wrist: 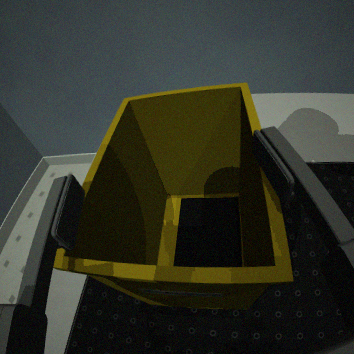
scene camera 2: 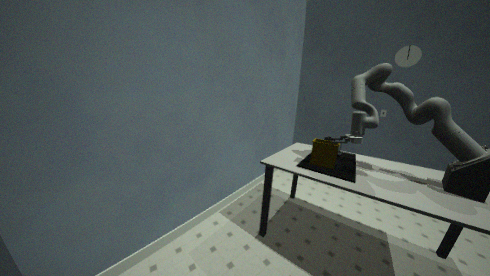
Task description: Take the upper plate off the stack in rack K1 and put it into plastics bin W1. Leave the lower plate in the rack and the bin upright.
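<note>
The yellow plastics bin W1 [scene camera 2: 325,154] [wrist: 200,273] stands upright on the black mat, its open top towards the wrist camera. A black rectangular plate [wrist: 210,232] lies low inside the bin, with a strip of yellow floor showing at its left; its fine detail is too dark to tell. My gripper [scene camera 2: 332,139] [wrist: 172,184] is open and empty at the bin's top, with one finger at the left side of the opening and the other at the right side. The rack K1 and the lower plate cannot be made out in either view.
The black dimpled mat [scene camera 2: 346,170] [wrist: 170,327] lies under the bin near the far left end of the white table [scene camera 2: 387,185]. The arm's dark base stands at the table's right end. A wall rises behind the table.
</note>
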